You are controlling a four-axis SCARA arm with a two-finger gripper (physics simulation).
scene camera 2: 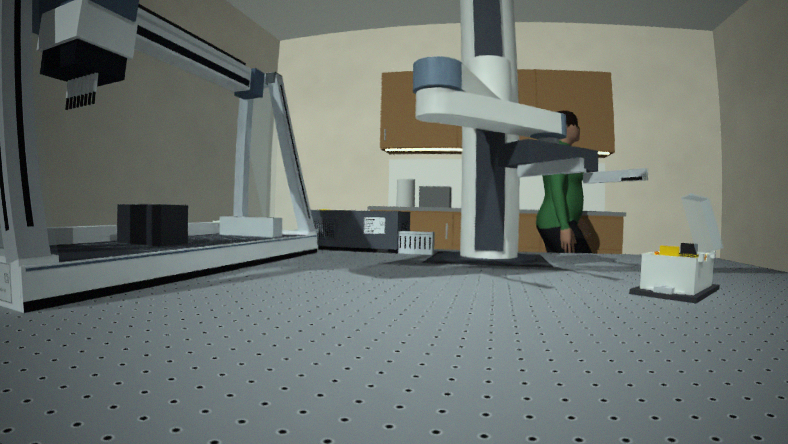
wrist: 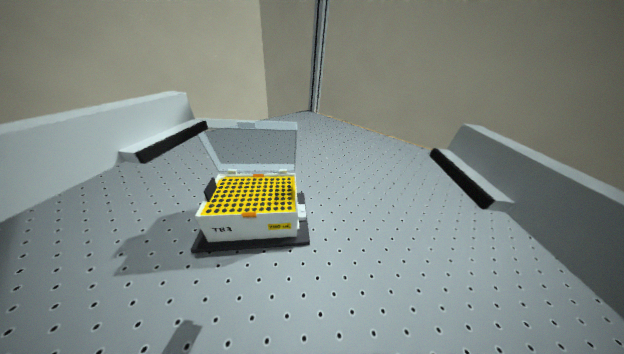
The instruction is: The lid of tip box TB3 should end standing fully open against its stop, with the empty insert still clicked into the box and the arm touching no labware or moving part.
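Places are measured from the arm's base along level axes (x back, y left, z down), in millimetres.
Pixels of known places: gripper, fingertip midpoint: [scene camera 2: 617, 169] [wrist: 317, 124]; arm's base, origin of the base link: [scene camera 2: 488, 263].
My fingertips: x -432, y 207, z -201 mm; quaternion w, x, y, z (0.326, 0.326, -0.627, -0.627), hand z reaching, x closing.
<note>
Ahead of a thing's pixels: the offset from my fingertips to its top centre. "pt": to the spot under its first point.
The white tip box TB3 {dx -8, dy +108, dz +122 mm} [scene camera 2: 667, 274] [wrist: 250, 227] stands on a dark base plate [scene camera 2: 695, 297] [wrist: 250, 247]. Its clear lid {dx -32, dy +135, dz +34 mm} [scene camera 2: 703, 220] [wrist: 257, 166] stands up at the hinge side, leaning slightly back; whether it rests on its stop cannot be told. The yellow insert {dx -8, dy +108, dz +114 mm} [scene camera 2: 669, 250] [wrist: 252, 194] sits level inside the box rim, with orange clips {dx +19, dy +78, dz +127 mm} [wrist: 249, 215] at its edges. Its holes look dark. My gripper [scene camera 2: 634, 177] [wrist: 317, 124] is open and empty, above and apart from the box and lid. Its two black-padded fingers are spread wide.
A gantry machine [scene camera 2: 165, 270] with a hanging pipette head {dx -306, dy -723, dz -137 mm} [scene camera 2: 82, 63] stands at the left. A dark grey device {pt dx +467, dy -586, dz +132 mm} [scene camera 2: 352, 231] and a white slotted rack {pt dx +477, dy -406, dz +159 mm} [scene camera 2: 416, 243] stand behind, left of the arm's column [scene camera 2: 510, 220]. A person in green [scene camera 2: 562, 204] stands behind the bench.
</note>
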